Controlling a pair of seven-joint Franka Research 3 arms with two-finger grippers.
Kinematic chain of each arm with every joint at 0, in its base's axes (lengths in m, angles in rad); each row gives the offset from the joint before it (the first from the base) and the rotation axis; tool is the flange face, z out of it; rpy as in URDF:
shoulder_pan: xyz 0 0 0.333 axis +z
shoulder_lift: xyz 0 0 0 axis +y
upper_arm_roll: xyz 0 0 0.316 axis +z
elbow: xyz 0.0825 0 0 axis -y
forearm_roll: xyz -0.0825 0 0.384 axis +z
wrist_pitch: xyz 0 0 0 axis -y
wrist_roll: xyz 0.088 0 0 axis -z
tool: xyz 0 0 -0.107 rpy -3.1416 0 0
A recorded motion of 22 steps. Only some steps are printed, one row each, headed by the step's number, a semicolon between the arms.
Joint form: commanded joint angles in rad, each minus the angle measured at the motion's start. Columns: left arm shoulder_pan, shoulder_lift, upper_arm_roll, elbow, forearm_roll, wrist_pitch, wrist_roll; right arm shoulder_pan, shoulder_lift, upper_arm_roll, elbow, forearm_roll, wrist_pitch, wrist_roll.
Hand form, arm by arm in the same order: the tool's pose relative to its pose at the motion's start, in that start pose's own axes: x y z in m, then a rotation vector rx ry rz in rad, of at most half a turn. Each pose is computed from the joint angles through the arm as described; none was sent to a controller.
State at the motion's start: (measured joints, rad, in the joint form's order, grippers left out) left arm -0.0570 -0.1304 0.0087 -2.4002 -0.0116 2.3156 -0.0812; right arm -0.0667 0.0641 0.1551 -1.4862 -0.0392 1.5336 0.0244
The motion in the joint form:
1: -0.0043 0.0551 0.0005 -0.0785 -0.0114 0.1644 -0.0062; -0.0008 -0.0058 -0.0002 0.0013 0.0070 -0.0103 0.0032
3: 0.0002 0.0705 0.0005 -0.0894 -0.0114 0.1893 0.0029; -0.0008 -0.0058 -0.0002 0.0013 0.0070 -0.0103 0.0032
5: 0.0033 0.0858 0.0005 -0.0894 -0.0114 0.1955 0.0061; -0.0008 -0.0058 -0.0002 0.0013 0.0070 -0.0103 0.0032
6: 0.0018 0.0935 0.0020 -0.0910 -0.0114 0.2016 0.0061; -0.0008 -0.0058 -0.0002 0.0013 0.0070 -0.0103 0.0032
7: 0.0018 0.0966 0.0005 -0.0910 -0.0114 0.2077 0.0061; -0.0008 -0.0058 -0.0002 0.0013 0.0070 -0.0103 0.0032
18: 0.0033 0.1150 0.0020 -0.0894 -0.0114 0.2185 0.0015; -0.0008 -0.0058 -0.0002 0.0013 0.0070 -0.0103 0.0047
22: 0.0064 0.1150 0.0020 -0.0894 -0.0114 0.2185 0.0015; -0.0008 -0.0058 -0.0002 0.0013 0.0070 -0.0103 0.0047
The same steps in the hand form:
1: -0.0088 0.0003 0.0441 -0.0084 0.0302 -0.0124; -0.0028 -0.0003 -0.0029 0.0060 -0.0035 0.0041
3: -0.0103 -0.0021 0.0534 -0.0072 0.0290 -0.0081; -0.0028 -0.0003 -0.0029 0.0060 -0.0035 0.0041
5: -0.0102 -0.0037 0.0600 -0.0059 0.0200 -0.0082; -0.0028 -0.0003 -0.0029 0.0060 -0.0035 0.0041
6: -0.0105 -0.0038 0.0637 -0.0055 0.0168 -0.0083; -0.0028 -0.0003 -0.0029 0.0060 -0.0035 0.0041
7: -0.0100 -0.0030 0.0646 -0.0057 0.0198 -0.0069; -0.0028 -0.0003 -0.0029 0.0060 -0.0035 0.0041
18: -0.0091 -0.0045 0.0717 -0.0047 0.0139 -0.0147; -0.0028 -0.0003 -0.0029 0.0060 -0.0035 0.0056
22: -0.0090 -0.0060 0.0717 -0.0045 0.0139 -0.0178; -0.0028 -0.0003 -0.0029 0.0060 -0.0035 0.0056

